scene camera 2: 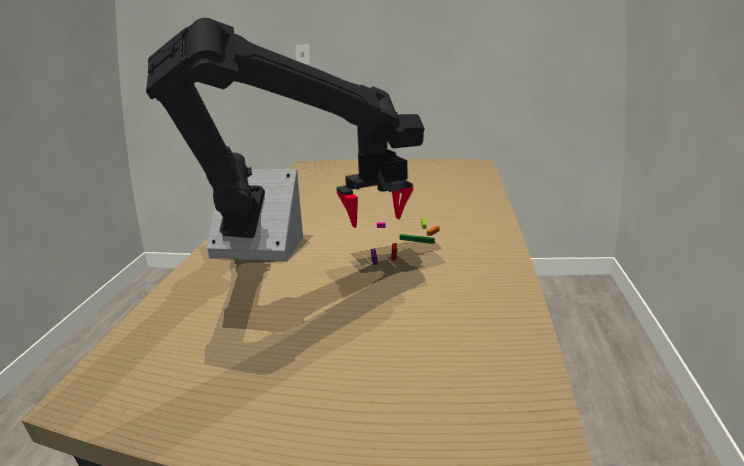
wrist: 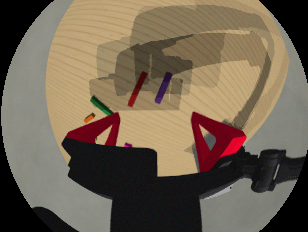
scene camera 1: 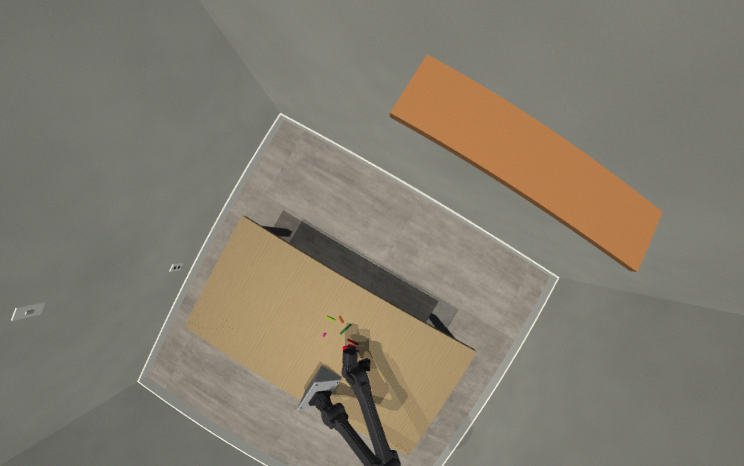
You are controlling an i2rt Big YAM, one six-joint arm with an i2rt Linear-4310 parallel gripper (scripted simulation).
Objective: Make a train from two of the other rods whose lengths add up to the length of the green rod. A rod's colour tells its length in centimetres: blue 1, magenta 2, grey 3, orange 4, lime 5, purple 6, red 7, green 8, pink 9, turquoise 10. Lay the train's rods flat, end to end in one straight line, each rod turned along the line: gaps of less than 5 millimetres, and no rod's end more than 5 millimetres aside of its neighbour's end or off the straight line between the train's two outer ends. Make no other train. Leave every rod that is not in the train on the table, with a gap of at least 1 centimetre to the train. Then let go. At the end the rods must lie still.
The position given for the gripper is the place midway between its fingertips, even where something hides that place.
Observation:
In view: the gripper [scene camera 2: 376, 222].
The gripper is seen too in the wrist view [wrist: 155, 115].

